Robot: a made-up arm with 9 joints. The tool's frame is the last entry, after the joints.
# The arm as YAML. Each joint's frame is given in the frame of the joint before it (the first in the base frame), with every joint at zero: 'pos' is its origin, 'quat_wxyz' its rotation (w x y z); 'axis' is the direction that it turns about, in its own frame. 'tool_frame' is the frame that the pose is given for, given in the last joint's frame.
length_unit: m
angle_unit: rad
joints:
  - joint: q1
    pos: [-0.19, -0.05, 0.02]
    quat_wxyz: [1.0, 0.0, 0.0, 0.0]
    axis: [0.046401, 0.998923, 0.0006]
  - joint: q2
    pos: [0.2, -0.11, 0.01]
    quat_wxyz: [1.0, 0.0, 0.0, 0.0]
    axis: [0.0, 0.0, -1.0]
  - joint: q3
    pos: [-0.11, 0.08, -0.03]
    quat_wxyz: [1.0, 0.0, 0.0, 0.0]
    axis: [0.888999, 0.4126, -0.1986]
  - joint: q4
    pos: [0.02, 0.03, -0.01]
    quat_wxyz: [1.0, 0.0, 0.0, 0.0]
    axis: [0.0, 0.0, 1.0]
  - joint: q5
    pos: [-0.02, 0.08, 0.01]
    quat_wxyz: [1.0, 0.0, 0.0, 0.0]
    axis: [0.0, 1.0, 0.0]
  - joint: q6
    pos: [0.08, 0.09, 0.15]
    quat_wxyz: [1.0, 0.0, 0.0, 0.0]
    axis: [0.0, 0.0, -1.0]
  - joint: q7
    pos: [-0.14, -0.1, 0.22]
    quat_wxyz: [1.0, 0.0, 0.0, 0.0]
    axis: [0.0, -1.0, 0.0]
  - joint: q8
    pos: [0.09, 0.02, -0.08]
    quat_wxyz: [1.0, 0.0, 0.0, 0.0]
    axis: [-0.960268, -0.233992, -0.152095]
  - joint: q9
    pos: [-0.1, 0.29, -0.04]
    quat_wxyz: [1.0, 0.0, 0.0, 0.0]
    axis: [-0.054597, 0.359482, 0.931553]
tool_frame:
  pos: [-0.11, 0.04, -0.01]
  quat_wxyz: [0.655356, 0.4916, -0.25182, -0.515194]
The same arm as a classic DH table. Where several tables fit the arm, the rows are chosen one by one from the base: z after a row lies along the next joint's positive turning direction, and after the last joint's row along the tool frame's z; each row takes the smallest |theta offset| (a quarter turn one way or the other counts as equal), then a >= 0, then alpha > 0; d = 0 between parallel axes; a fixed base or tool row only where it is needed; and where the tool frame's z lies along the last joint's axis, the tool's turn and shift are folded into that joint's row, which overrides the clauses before.
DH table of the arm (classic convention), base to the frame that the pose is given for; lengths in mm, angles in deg. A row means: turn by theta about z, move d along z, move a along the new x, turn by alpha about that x. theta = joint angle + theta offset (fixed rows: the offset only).
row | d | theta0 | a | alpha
base (fixed) | 20 | -2.66 | -187.5 | -89.97
q1 | -159.4 | 0 | 204.9 | -90.03
q2 | 33.3 | 62.44 | -118.9 | 78.54
q3 | -36 | 0 | -18.8 | 101.46
q4 | 6.2 | 65.1 | -20 | -90
q5 | 170 | 0 | 80 | -90
q6 | -370 | 0 | -140 | -90
q7 | 98.4 | -81 | 93.1 | 76.47
q8 | -30.3 | -70.55 | 297 | 99.98
q9 | 71.5 | 21.69 | 91.8 | -74.31
tool (fixed) | 75.2 | 147.67 | 0 | 0

